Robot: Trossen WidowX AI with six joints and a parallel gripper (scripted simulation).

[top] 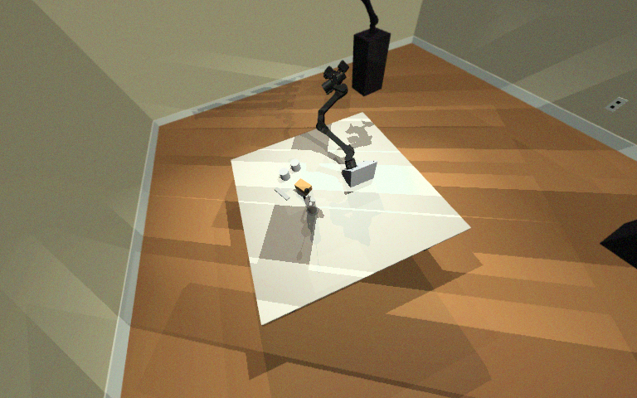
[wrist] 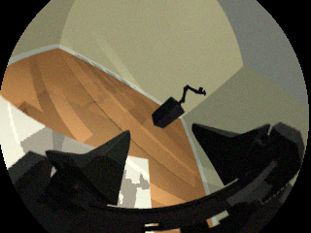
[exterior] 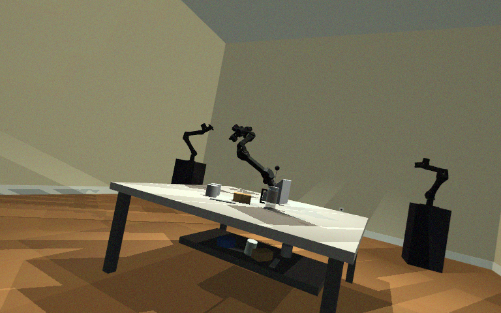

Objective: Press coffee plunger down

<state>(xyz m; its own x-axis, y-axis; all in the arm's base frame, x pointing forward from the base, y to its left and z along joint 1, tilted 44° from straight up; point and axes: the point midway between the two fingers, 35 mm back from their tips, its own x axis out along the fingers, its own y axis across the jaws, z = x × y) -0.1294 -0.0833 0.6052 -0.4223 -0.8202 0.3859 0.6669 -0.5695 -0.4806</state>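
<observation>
Now: gripper tip 56 cm short of the coffee press, 59 cm to the right of it and 34 cm above it.
</observation>
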